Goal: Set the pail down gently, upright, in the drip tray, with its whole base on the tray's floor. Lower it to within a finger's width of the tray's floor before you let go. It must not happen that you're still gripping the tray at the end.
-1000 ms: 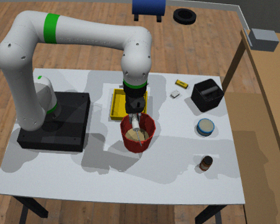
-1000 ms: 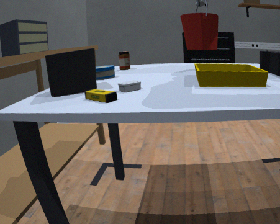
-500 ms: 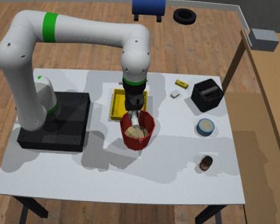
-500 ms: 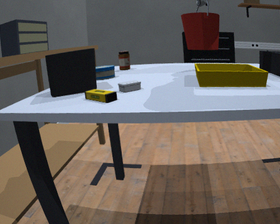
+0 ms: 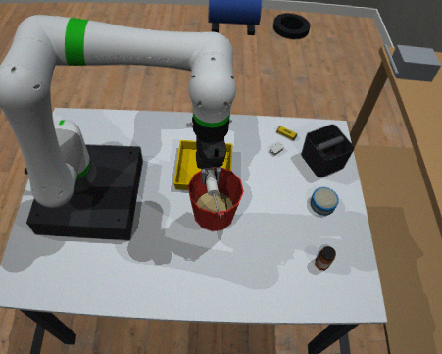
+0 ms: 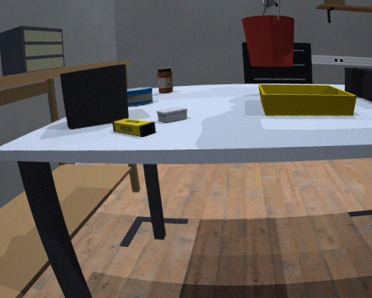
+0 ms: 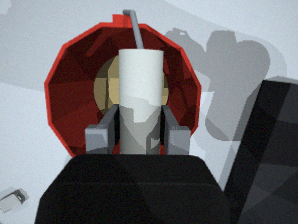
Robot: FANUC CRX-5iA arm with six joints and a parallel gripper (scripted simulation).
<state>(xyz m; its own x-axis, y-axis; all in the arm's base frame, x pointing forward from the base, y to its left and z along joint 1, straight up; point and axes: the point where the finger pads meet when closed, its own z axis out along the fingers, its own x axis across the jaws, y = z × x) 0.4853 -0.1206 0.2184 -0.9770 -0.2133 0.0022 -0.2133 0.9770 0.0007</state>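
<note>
Right now the red pail is 10 mm ahead of my hand and 90 mm below it. Round my hand: jar (400 mm ahead, 120 mm to the right, 270 mm below); wire handle (10 mm ahead, 30 mm below); yellow drip tray (30 mm behind, 250 mm to the left, 300 mm below).
</note>
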